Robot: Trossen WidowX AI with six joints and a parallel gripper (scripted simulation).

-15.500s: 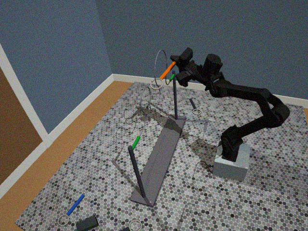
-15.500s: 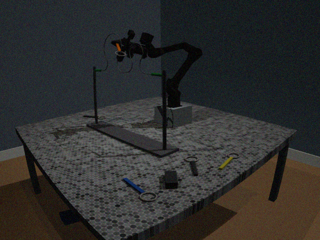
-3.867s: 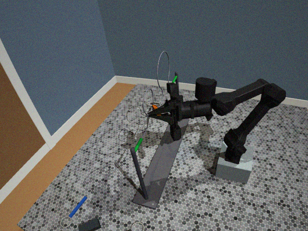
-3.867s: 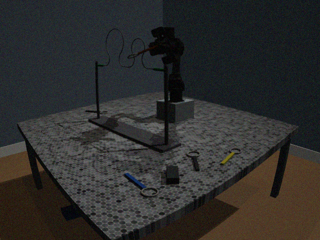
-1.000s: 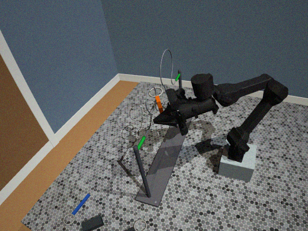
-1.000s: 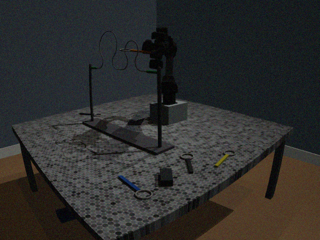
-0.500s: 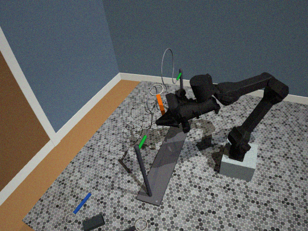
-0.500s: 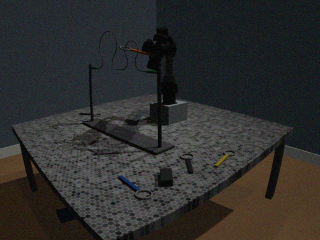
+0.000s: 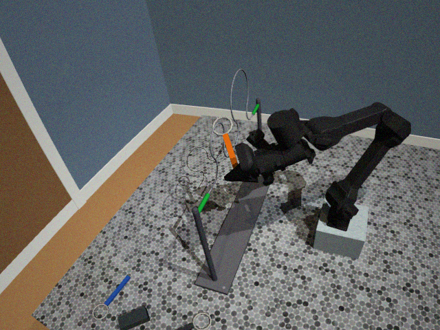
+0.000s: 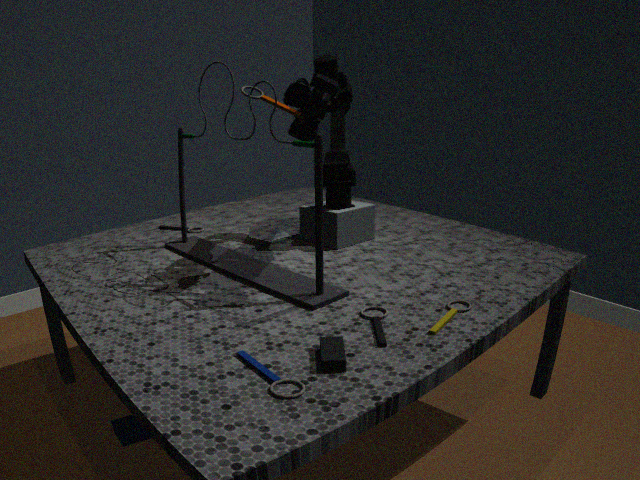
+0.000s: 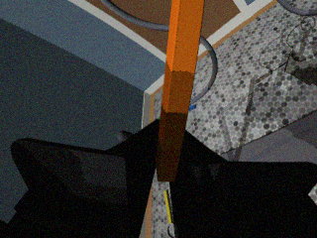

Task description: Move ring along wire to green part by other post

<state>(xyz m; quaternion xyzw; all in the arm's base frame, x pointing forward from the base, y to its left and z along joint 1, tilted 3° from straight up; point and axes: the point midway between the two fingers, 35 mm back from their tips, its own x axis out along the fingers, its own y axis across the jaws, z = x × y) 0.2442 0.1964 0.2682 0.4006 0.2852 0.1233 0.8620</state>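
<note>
The orange-handled ring lies 30 mm ahead of my gripper tip, 80 mm to the right of it and 60 mm above it. Also, from my gripper tip: yellow-handled ring 120 mm behind, 350 mm to the left, 360 mm below; then blue-handled ring 290 mm ahead, 330 mm to the left, 360 mm below; then dark block 180 mm ahead, 340 mm to the left, 350 mm below.
</note>
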